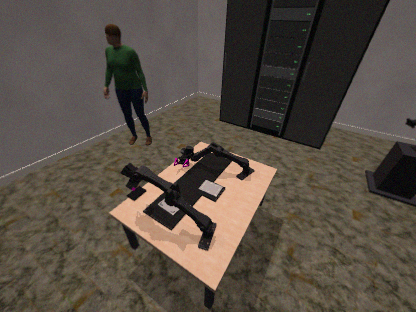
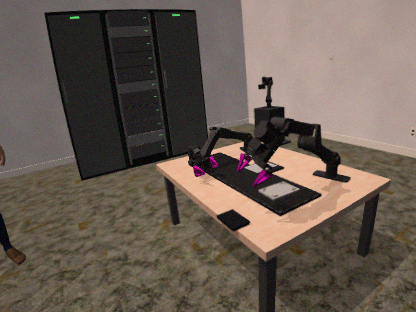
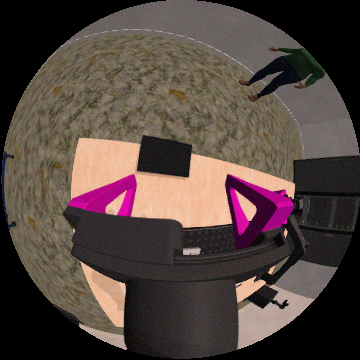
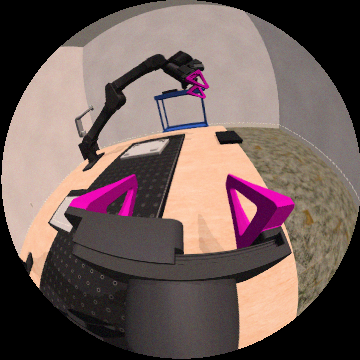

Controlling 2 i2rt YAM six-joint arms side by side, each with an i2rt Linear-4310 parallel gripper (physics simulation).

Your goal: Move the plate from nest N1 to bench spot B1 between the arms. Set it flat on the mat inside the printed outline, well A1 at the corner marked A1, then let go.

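Pixels of known places: left gripper, fingertip midpoint: (image 2: 245,178) (image 3: 180,178) (image 4: 206,92); right gripper, fingertip midpoint: (image 1: 178,166) (image 2: 211,169) (image 4: 181,178); left arm's base, link origin: (image 1: 207,235) (image 2: 331,176) (image 4: 94,161); right arm's base, link origin: (image 1: 245,173) (image 3: 261,274).
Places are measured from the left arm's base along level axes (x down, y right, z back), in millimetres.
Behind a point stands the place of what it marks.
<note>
A light grey flat piece (image 1: 166,207) {z -355, x -25, y 97 mm} (image 2: 279,190) {z -345, x -25, y 126 mm} (image 4: 145,148) {z -346, x -25, y 157 mm} lies on one end of the perforated black board (image 1: 195,177) {z -275, x -13, y 486 mm} (image 2: 235,182) {z -375, x -13, y 387 mm} (image 4: 150,190) {z -380, x -13, y 398 mm}. A light rectangle (image 1: 211,188) {z -98, x -14, y 403 mm} (image 4: 61,215) {z -90, x -15, y 431 mm} on a dark base lies beside the board's middle. I cannot tell which of these is plate, nest or mat; printed marks are too small to read. My left gripper (image 1: 134,189) {z -607, x -185, y 120 mm} (image 2: 251,170) (image 3: 180,178) {z -607, x -185, y 120 mm} (image 4: 205,92) {z -607, x -185, y 120 mm} is open and empty, high above the table. My right gripper (image 1: 181,164) {z -444, x -90, y 496 mm} (image 2: 206,169) {z -444, x -90, y 496 mm} (image 4: 181,178) {z -444, x -90, y 496 mm} is open and empty, low by the board's other end.
A black square pad (image 1: 136,193) {z -654, x -13, y 150 mm} (image 2: 233,220) {z -666, x -13, y 146 mm} (image 3: 165,156) {z -656, x -13, y 157 mm} (image 4: 229,137) {z -651, x -13, y 190 mm} lies at the table's edge. My left arm reaches over the board's end with the grey piece. A person (image 1: 125,70) (image 3: 282,72) stands off the table. A blue frame (image 4: 185,126) stands beyond the table.
</note>
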